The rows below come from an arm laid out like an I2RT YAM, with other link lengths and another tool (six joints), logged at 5 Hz.
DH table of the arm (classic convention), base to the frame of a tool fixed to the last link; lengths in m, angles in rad. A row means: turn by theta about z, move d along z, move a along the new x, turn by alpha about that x. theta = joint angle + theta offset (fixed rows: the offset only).
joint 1: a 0.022; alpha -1.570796; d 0.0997; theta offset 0
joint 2: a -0.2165; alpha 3.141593; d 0; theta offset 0
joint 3: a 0.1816; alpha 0; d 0; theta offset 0.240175
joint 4: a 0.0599; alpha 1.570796; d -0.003; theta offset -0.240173
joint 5: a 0; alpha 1.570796; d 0.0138; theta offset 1.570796
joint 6: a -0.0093; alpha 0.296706; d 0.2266; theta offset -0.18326
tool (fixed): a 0; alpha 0; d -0.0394; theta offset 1.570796
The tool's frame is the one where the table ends.
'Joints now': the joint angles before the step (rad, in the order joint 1, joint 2, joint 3, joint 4, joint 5, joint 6). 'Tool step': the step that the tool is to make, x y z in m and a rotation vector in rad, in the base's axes. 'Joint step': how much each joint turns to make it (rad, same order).
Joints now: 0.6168 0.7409 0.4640 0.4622 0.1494 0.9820
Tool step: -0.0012 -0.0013 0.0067 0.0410 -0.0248 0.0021
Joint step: -0.0004 0.0000 -0.0204 0.0615 0.0015 0.0194
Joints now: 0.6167 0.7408 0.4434 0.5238 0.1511 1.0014
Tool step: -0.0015 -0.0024 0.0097 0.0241 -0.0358 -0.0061
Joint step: -0.0002 -0.0034 -0.0054 0.0455 0.0055 -0.0025
